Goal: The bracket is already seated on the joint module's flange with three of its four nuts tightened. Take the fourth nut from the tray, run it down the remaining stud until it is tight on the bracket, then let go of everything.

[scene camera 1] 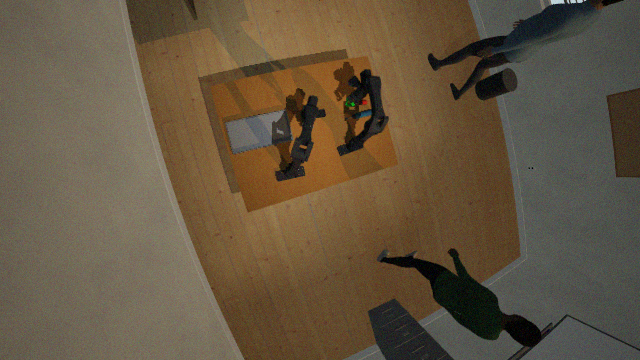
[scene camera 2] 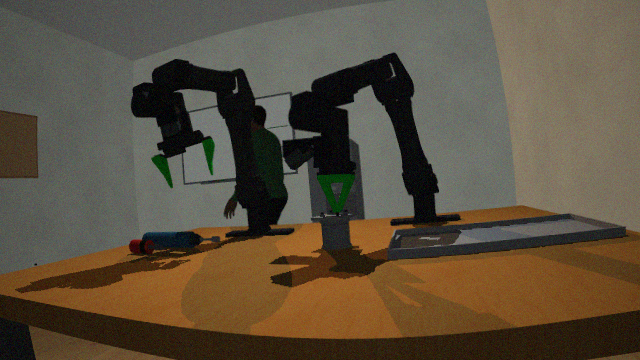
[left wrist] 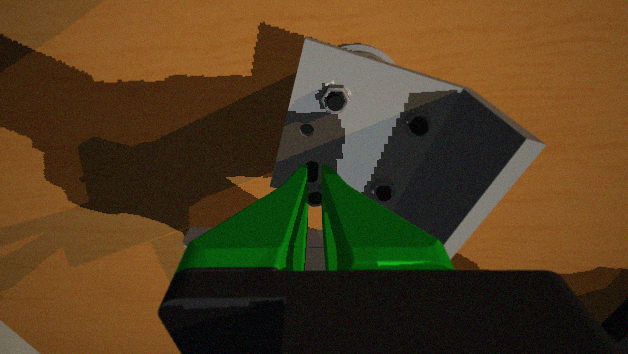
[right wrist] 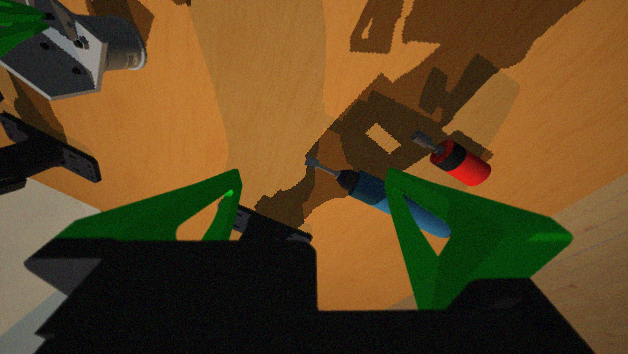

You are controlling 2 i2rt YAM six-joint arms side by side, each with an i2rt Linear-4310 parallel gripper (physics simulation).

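Places are measured from the left arm's base along level axes (x back, y down, z right), in millimetres.
Pixels of known places: left gripper, fingertip midpoint: [scene camera 2: 337, 212] [left wrist: 314, 176] [right wrist: 42, 17]; right gripper, fingertip midpoint: [scene camera 1: 350, 101] [scene camera 2: 191, 181] [right wrist: 313, 176]; left arm's base, link origin: [scene camera 1: 290, 173] [scene camera 2: 425, 221] [right wrist: 55, 148]; right arm's base, link origin: [scene camera 1: 350, 147] [scene camera 2: 259, 234] [right wrist: 264, 227].
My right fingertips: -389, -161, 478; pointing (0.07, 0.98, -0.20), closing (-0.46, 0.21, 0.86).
Ahead of a thing's pixels: the offset from my right fingertips to its top centre, as dx, dy, dz. "pt": to the spot under its first point.
The bracket [left wrist: 372, 82] [right wrist: 55, 82] is a pale angled plate on top of the grey joint module @[+78, +87, -295] [scene camera 2: 336, 236] [right wrist: 120, 42]. A bright hex nut @[pt +65, +87, -272] [left wrist: 334, 99] sits around a stud near the bracket's upper corner in the left wrist view; other fastener spots lie in shadow. My left gripper [scene camera 2: 337, 212] [left wrist: 314, 176] points down at the bracket, its fingertips nearly together on a small dark piece, the nut at a stud; the fingers partly hide it. My right gripper [scene camera 2: 192, 180] [right wrist: 313, 176] is open and empty, above the tools. The shallow grey tray @[+63, +145, -622] [scene camera 2: 505, 246] stands to the right in scene camera 2.
A blue-handled tool @[+67, +120, +116] [scene camera 1: 363, 114] [scene camera 2: 170, 240] [right wrist: 377, 202] and a red-handled tool @[-26, +127, +142] [scene camera 1: 364, 102] [scene camera 2: 137, 246] [right wrist: 470, 167] lie on the table below my right gripper. A person in green [scene camera 1: 465, 305] [scene camera 2: 268, 160] and a person in blue [scene camera 1: 545, 32] stand away from the table.
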